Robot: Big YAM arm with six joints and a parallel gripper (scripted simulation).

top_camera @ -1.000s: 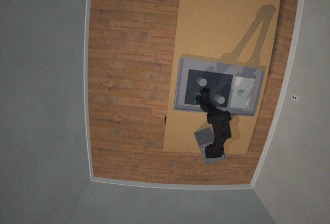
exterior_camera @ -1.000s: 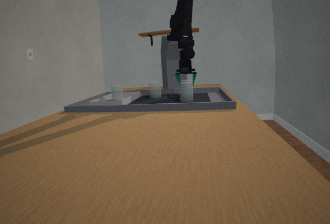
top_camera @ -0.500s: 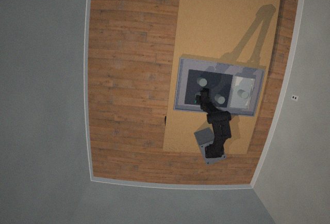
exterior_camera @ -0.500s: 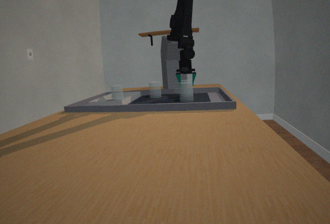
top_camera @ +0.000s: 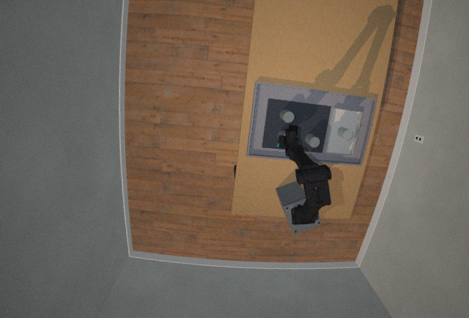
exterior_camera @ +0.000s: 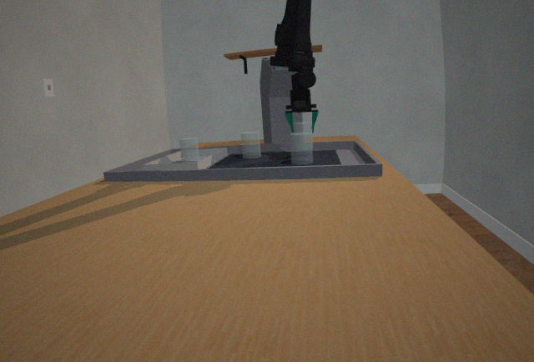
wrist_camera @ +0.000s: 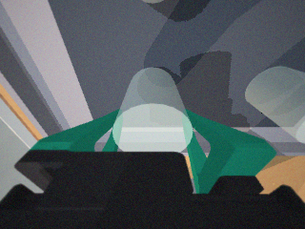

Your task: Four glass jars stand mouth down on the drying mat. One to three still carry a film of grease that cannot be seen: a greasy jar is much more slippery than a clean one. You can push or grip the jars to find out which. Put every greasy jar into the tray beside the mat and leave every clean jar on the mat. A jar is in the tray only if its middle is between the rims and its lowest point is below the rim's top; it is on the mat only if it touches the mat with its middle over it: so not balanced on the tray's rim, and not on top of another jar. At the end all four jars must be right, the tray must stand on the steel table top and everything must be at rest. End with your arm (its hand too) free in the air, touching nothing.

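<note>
The pale tray is 10 mm ahead of my hand, 410 mm to the right of it and 80 mm below it. Also, from my hand: dark drying mat (50 mm ahead, 100 mm to the right, 90 mm below); rimmed steel table top (50 mm ahead, 200 mm to the right, 90 mm below).
</note>
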